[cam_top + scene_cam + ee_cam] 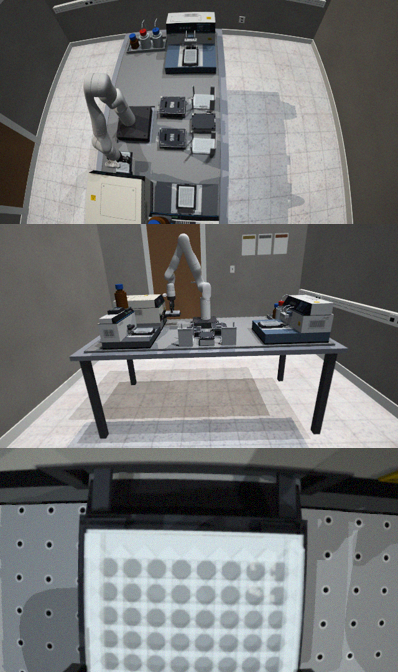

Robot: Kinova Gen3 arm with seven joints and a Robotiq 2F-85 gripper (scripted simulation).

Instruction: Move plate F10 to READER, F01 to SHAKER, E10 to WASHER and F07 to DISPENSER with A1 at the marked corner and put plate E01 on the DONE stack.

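Right now my hand is 30 mm above the dark pull-out tray. The rest, counted from my hand: washer nest: 370 mm ahead, 780 mm to the left, 50 mm below; regrip nest: 270 mm ahead, 410 mm to the left, 80 mm below.
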